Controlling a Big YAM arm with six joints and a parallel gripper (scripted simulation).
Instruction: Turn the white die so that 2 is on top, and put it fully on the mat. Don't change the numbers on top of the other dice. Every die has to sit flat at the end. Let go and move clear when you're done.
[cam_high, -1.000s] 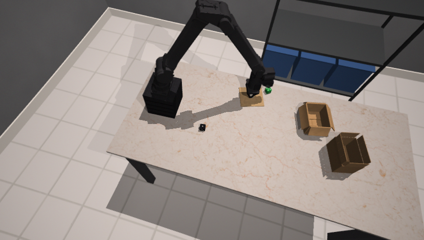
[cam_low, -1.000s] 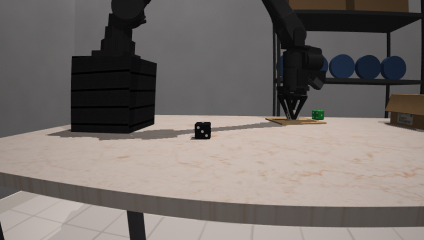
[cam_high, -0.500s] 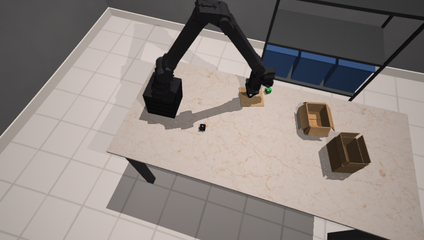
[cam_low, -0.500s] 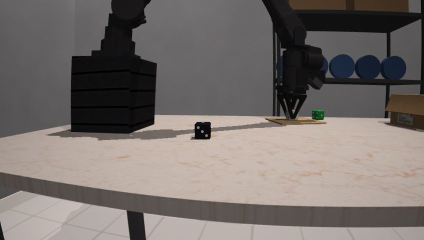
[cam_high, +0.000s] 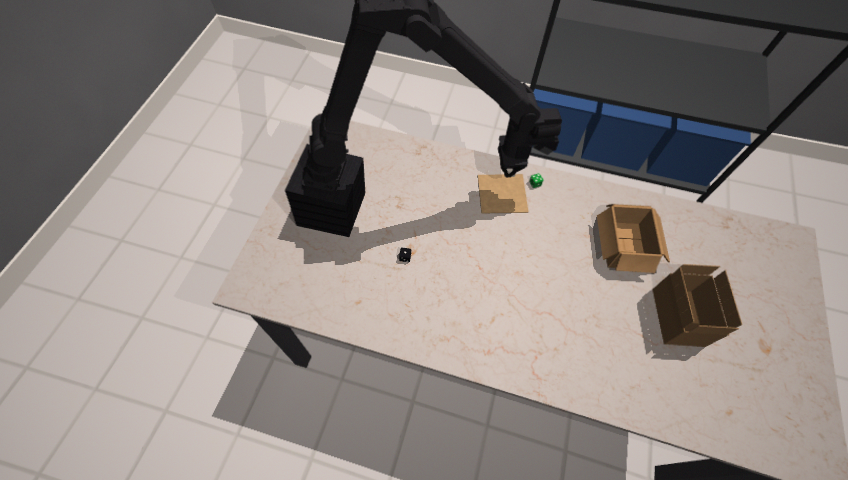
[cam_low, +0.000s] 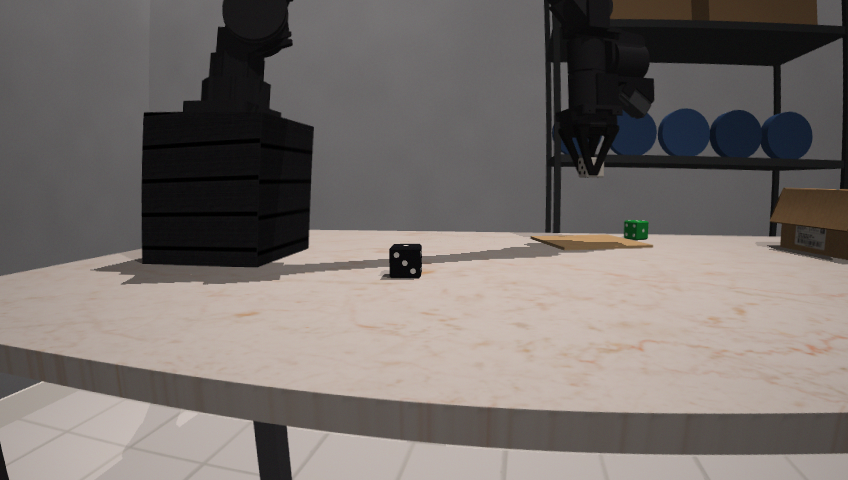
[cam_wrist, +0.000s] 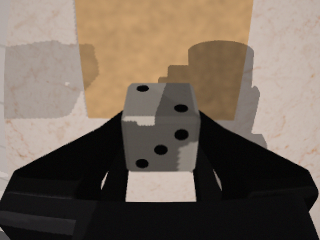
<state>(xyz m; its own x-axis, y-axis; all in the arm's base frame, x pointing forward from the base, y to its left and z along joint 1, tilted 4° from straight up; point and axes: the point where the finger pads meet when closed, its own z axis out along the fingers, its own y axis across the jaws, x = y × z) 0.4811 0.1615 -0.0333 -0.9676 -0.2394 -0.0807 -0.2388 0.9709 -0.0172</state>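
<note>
My gripper is now 11 cm above the mat. From my hand the other things lie so: black die 24 cm behind, 27 cm to the right, 10 cm below; then green die 10 cm ahead, 6 cm to the left, 10 cm below.
</note>
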